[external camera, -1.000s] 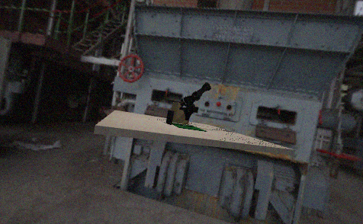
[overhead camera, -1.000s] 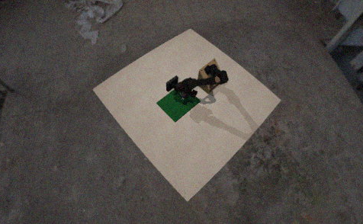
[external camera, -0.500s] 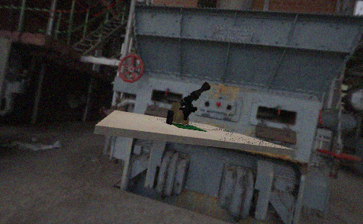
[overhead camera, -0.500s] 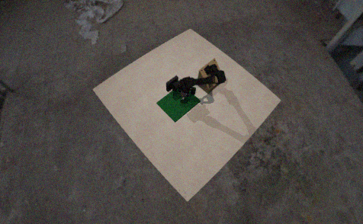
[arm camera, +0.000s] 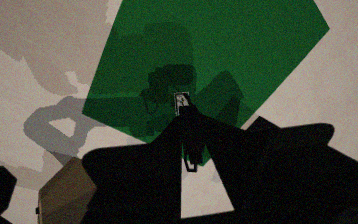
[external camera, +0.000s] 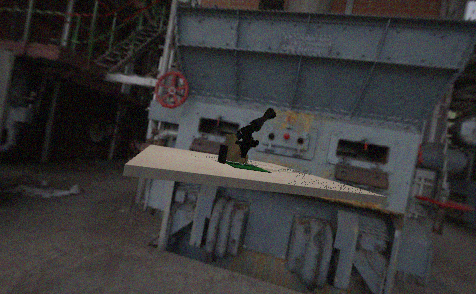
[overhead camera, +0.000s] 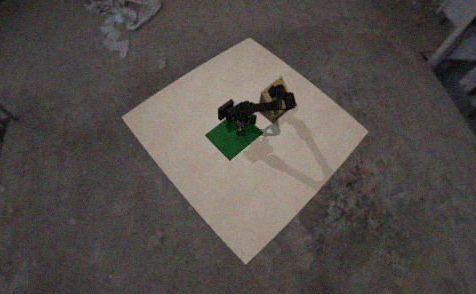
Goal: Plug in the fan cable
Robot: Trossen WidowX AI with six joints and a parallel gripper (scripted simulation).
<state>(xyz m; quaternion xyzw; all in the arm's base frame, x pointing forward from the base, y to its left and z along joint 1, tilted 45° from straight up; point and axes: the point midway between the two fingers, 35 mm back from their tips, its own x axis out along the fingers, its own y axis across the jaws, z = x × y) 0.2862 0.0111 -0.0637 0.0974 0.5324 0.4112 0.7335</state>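
Right now my gripper tip is 8 cm above the green board, 5 cm short of it and 1 cm to the left of it. Also, from my gripper tip: black fan 14 cm to the right, 3 cm behind, 1 cm below; black plug 1 cm above.
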